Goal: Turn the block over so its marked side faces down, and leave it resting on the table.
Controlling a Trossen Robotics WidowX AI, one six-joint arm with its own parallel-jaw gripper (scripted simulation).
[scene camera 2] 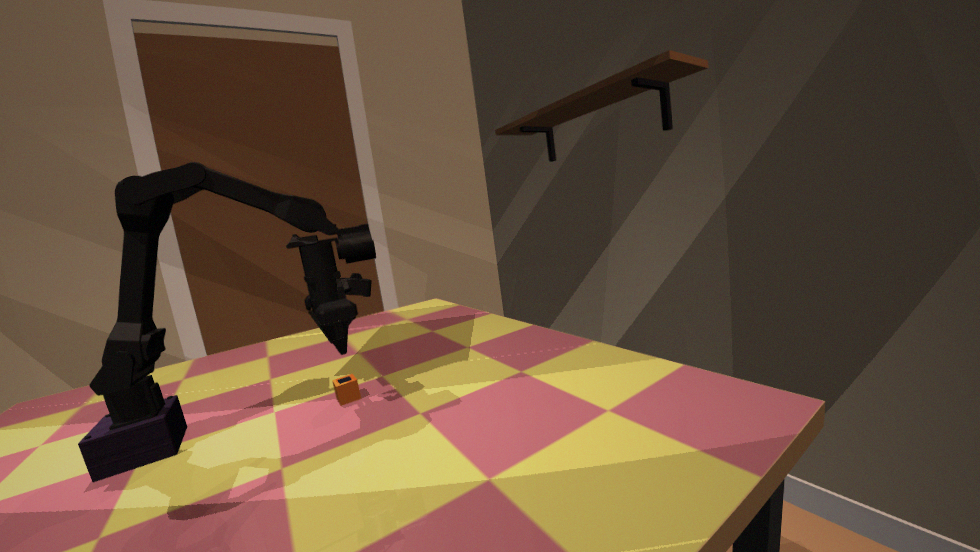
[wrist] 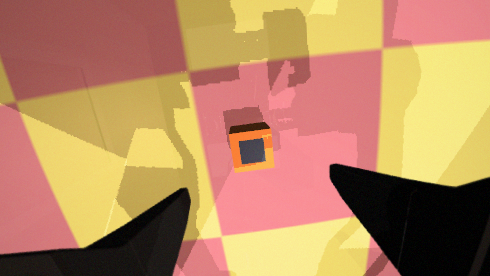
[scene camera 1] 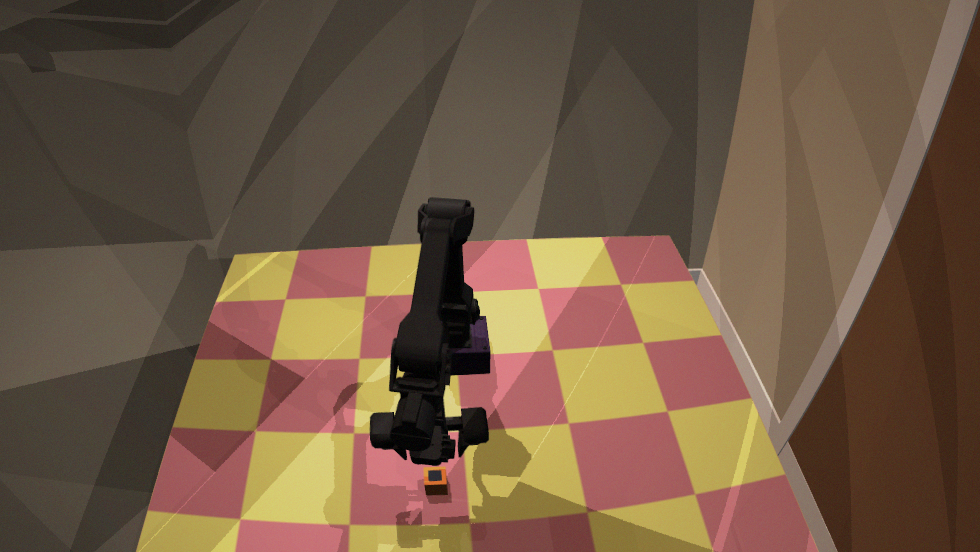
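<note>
Open and holding nothing, the gripper (scene camera 1: pixel 432 456), (scene camera 2: pixel 338 348), (wrist: pixel 259 183) is visible in scene camera 1, in scene camera 2 and in the wrist view.
</note>
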